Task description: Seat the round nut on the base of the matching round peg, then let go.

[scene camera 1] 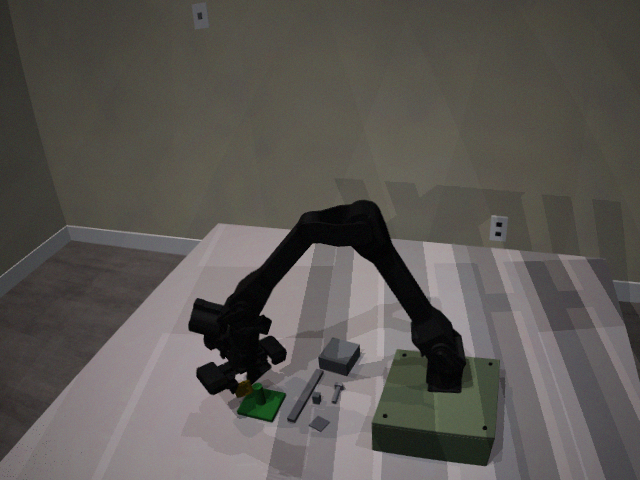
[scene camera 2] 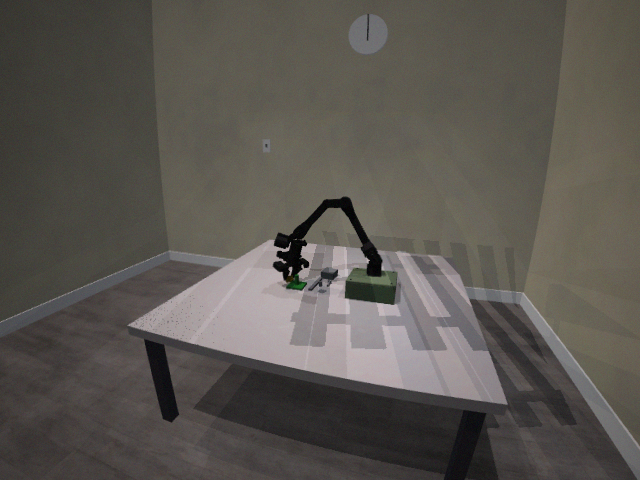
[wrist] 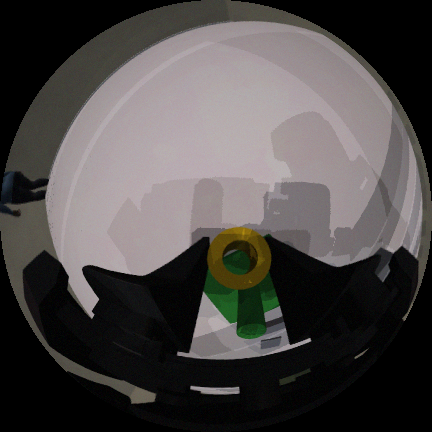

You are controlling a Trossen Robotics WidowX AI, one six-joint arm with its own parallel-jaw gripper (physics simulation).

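The yellow round nut point(scene camera 1: 244, 388) point(scene camera 2: 290, 279) point(wrist: 215, 258) is a thick ring. My gripper point(scene camera 1: 245, 385) point(scene camera 2: 289, 277) point(wrist: 236, 242) is shut on it, one finger on each side. The green round peg point(scene camera 1: 260, 395) point(scene camera 2: 296, 279) point(wrist: 251, 312) stands upright on its green square base point(scene camera 1: 268, 411) point(scene camera 2: 298, 286) point(wrist: 220, 300). In scene camera 1 the nut is left of the peg, near its upper part, and looks tilted. In the wrist view the peg's top shows below the ring, outside its hole. Whether nut and peg touch cannot be told.
Right of the base lie a long grey bar point(scene camera 1: 306, 395), a small cube point(scene camera 1: 316, 397), a bolt point(scene camera 1: 336, 394) and a flat grey square point(scene camera 1: 318, 423). A grey block point(scene camera 1: 339, 355) point(scene camera 2: 329, 273) stands behind them. The arm is mounted on a green box point(scene camera 1: 436, 418) point(scene camera 2: 371, 287).
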